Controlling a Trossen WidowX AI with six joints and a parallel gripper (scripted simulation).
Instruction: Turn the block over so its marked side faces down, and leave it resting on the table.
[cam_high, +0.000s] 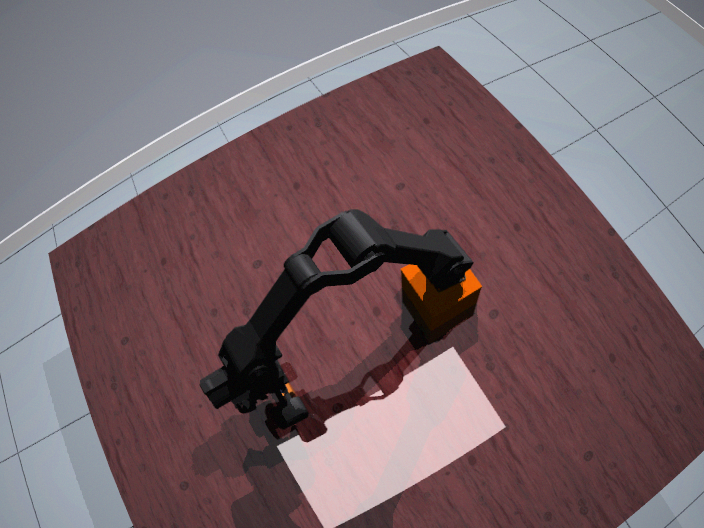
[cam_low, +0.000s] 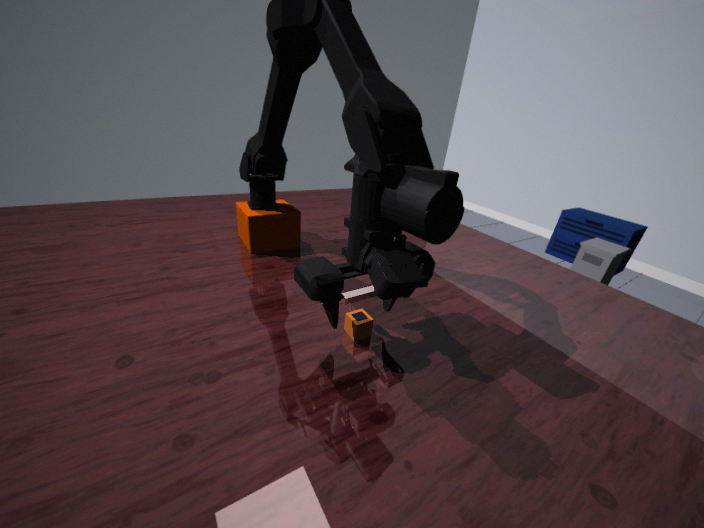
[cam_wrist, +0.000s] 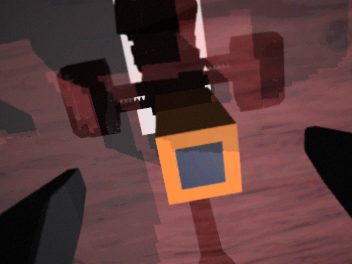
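The orange block is 1 cm below my gripper tip.
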